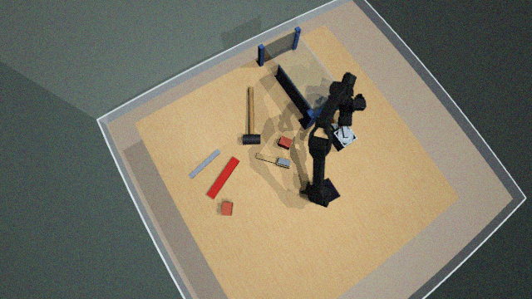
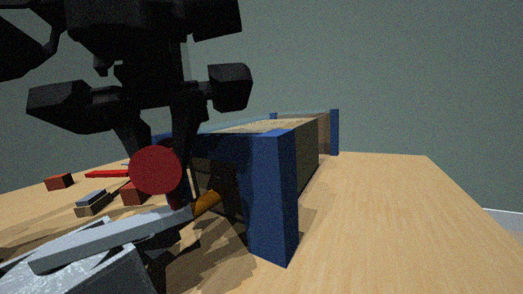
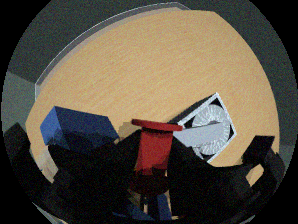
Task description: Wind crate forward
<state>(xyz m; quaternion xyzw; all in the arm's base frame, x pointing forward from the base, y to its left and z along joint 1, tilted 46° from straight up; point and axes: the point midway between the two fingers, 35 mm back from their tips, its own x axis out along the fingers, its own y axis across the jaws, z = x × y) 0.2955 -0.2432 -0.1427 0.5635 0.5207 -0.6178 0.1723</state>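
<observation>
Right now my gripper tip is 8 cm short of the blue frame, 6 cm to the right of it and 3 cm above it. From my gripper tip the other things lie so: red grip 1 cm ahead, 1 cm to the left; brush-like tool 2 cm behind, 41 cm to the left, 12 cm below; grey winch 10 cm behind, 4 cm to the left, 10 cm below.
</observation>
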